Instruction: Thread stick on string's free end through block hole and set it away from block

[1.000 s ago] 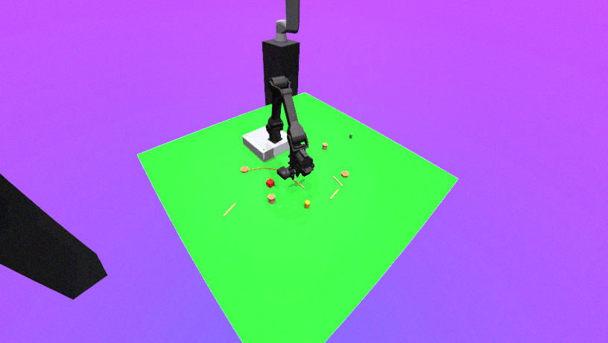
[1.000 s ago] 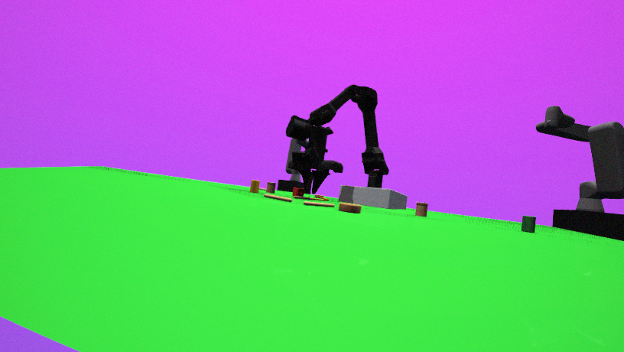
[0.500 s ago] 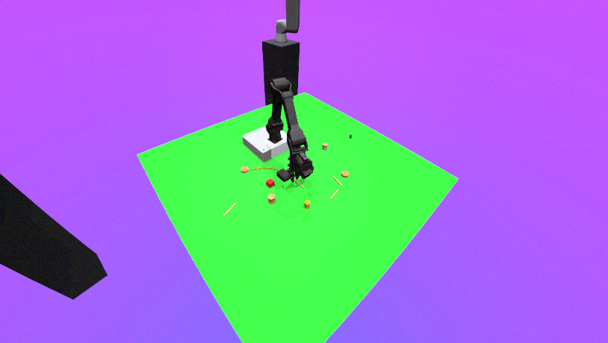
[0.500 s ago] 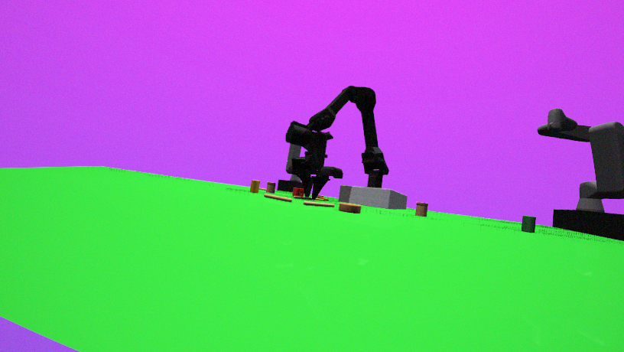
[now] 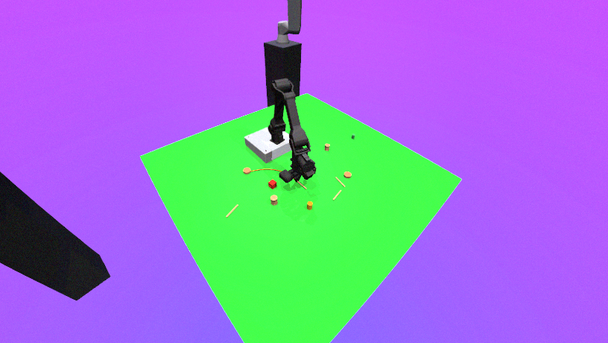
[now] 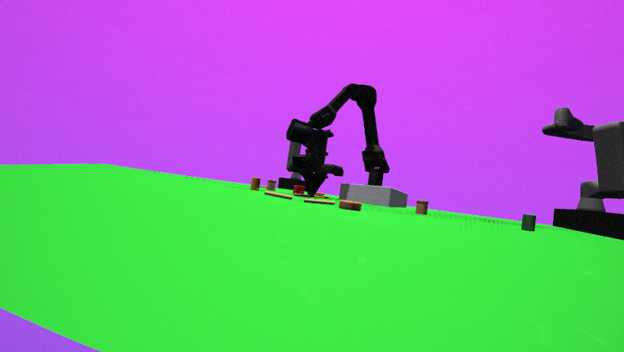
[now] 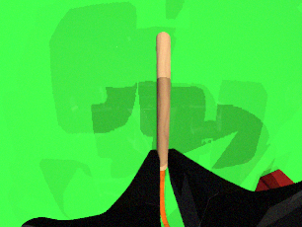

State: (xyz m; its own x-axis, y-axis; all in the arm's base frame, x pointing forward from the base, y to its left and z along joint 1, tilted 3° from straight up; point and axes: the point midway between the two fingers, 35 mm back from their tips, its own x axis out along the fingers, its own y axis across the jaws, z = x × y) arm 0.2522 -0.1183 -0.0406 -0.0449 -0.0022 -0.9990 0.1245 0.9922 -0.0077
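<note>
The red block lies 11 cm to the right of my gripper tip, 7 cm behind it and 1 cm above it. The rest, counted from my gripper tip: yellow cylinder 15 cm ahead, 9 cm to the right, 2 cm above; then thin wooden stick 1 cm ahead; then tan cylinder 17 cm to the right, 2 cm above, 1 cm ahead.
</note>
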